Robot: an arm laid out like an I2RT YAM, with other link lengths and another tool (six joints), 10 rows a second.
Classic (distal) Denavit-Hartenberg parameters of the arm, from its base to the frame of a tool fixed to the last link. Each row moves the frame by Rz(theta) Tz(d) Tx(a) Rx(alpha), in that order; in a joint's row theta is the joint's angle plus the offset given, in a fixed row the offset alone. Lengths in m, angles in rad.
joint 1: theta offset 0, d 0.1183, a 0.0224, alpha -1.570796
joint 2: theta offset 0, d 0, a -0.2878, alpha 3.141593
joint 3: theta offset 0.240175, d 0, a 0.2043, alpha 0
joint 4: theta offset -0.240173, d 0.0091, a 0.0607, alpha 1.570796
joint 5: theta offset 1.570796, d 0.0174, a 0, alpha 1.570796
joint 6: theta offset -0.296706, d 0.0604, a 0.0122, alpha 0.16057
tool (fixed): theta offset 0, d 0.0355, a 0, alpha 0
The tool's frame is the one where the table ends.
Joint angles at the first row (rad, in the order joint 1, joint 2, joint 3, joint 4, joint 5, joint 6):
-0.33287 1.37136 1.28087 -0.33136 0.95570 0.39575
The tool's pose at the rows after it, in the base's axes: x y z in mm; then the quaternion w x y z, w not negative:
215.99 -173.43 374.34 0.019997 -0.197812 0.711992 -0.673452
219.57 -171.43 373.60 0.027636 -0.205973 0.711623 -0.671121
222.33 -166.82 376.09 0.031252 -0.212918 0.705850 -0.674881
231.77 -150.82 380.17 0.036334 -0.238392 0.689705 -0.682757
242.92 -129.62 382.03 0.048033 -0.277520 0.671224 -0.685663
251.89 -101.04 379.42 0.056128 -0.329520 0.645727 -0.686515
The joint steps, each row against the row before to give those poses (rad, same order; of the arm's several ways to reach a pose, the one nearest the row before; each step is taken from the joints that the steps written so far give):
0.00001 0.00308 -0.00001 0.00003 -0.02292 0.00156
0.00912 0.00305 0.00156 -0.00002 -0.01388 -0.00153
0.02145 -0.00300 0.00150 0.00918 0.00908 -0.01529
0.07490 -0.00159 0.00154 0.01686 0.03821 -0.04136
0.09187 -0.00152 -0.00149 0.00771 0.02454 -0.04454
0.11948 -0.00764 -0.02298 0.00616 0.03810 -0.05364

